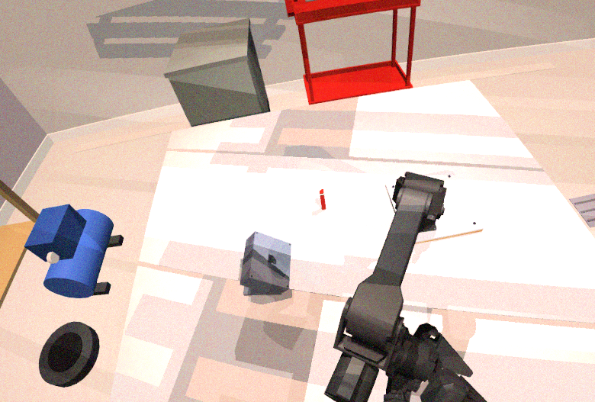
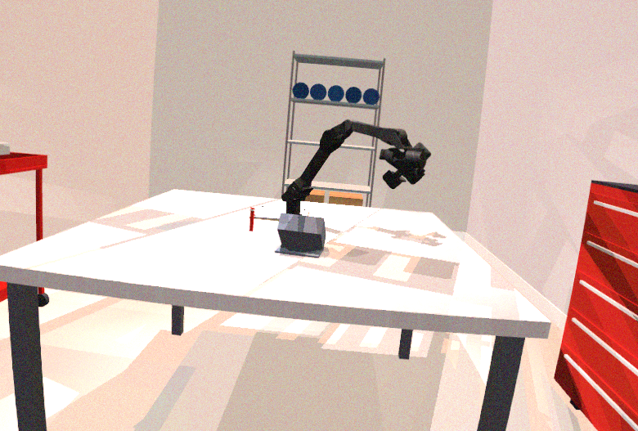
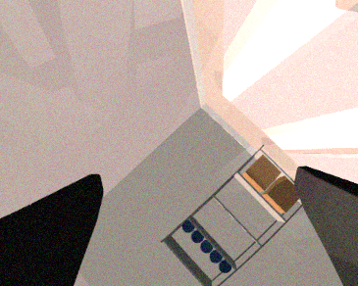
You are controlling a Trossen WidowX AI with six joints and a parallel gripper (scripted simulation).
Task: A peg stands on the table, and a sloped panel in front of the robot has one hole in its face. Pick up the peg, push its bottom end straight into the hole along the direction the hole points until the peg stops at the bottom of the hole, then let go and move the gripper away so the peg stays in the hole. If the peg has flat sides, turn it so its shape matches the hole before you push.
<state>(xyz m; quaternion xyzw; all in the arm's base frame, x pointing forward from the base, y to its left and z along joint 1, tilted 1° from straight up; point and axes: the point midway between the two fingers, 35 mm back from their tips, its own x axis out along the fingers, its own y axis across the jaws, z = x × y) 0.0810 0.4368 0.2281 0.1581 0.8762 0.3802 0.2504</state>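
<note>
Right now my gripper tip is 21 cm short of the peg, 55 cm to the left of it and 18 cm above it. Round my gripper tip: sloped panel: 37 cm ahead, 35 cm to the right, 18 cm below.
</note>
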